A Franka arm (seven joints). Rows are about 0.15 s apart.
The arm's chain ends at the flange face. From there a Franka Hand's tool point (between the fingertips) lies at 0.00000 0.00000 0.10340 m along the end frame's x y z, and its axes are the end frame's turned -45 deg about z.
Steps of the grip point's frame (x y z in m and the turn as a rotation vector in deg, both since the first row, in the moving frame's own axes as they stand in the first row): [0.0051, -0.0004, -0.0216, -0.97, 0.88, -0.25]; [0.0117, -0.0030, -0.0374, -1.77, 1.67, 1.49]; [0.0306, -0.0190, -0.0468, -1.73, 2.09, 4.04]
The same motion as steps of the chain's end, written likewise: [0.0010, -0.0040, -0.0216, -0.06, 1.31, -0.25]; [0.0018, -0.0106, -0.0373, -0.07, 2.43, 1.49]; [0.0033, -0.0348, -0.0467, 0.25, 2.70, 4.04]
